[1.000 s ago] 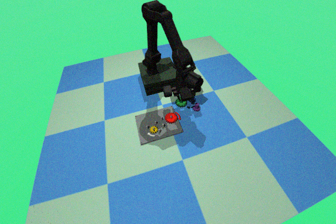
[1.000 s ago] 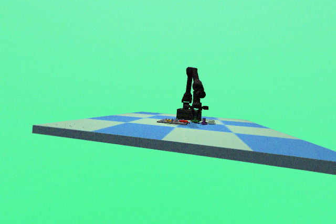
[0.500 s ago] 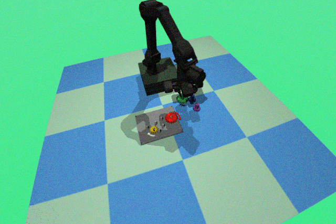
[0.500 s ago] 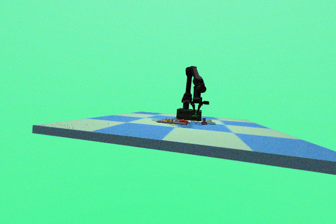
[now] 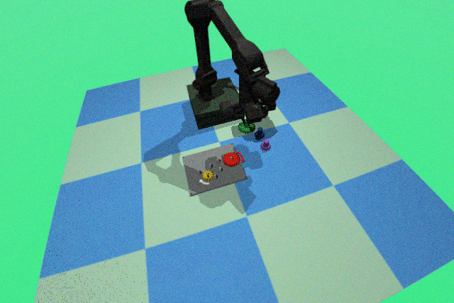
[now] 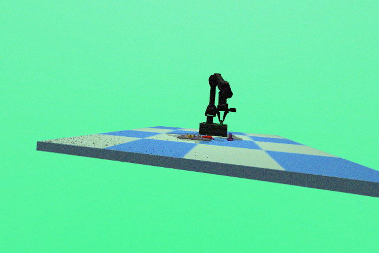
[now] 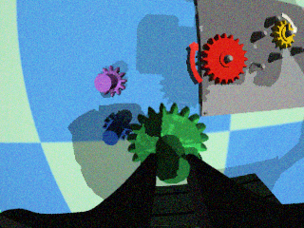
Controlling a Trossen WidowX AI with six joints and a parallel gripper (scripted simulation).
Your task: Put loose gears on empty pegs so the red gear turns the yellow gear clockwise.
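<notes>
Right now my gripper tip is 100 mm to the left of the red gear, 100 mm above it and 50 mm short of it. From my gripper tip the other things lie so: green gear (10 mm below); then purple gear (100 mm below, 60 mm ahead, 50 mm to the left); then blue gear (100 mm below, 70 mm to the left).
</notes>
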